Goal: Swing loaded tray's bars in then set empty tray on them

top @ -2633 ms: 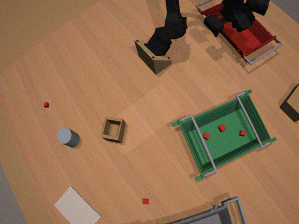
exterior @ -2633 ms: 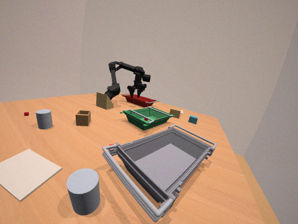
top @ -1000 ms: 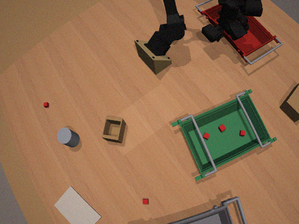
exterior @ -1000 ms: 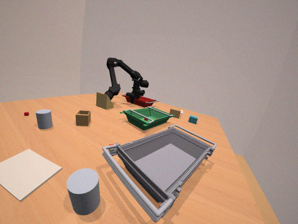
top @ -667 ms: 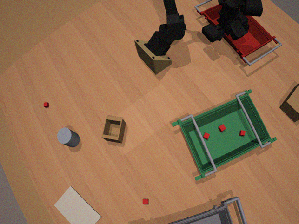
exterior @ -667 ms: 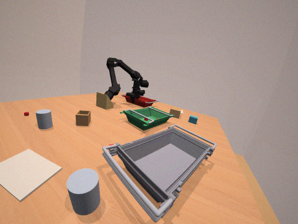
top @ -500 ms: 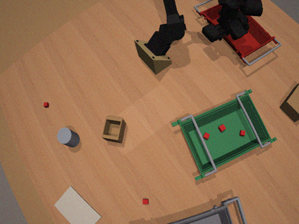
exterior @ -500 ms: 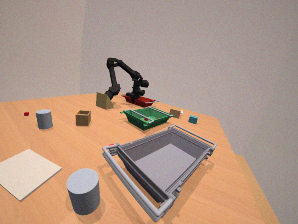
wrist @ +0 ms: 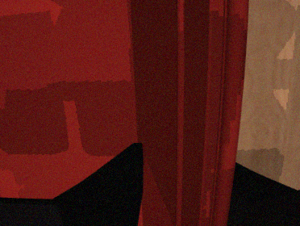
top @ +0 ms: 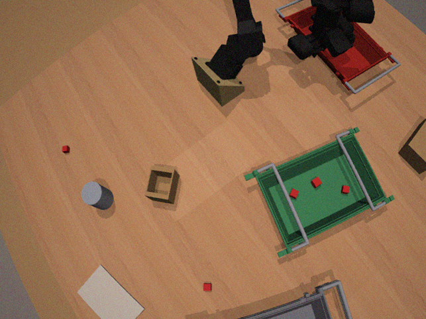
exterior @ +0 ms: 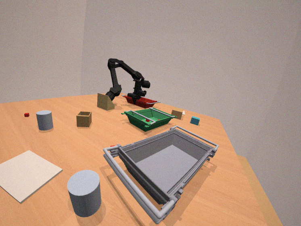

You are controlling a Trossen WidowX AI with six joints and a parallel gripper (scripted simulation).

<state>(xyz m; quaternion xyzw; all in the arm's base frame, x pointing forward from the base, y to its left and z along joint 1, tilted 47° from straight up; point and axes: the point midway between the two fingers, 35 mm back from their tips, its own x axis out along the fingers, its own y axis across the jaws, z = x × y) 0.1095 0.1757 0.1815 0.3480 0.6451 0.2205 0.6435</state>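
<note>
The red tray is 10 mm ahead of my gripper tip, 70 mm to the left of it and 30 mm above it. Also, from my gripper tip: box 10 mm ahead, 530 mm to the right; then tan block 380 mm ahead, 20 mm to the left, 20 mm above; then teal cube 520 mm ahead, 40 mm to the right, 10 mm above.
</note>
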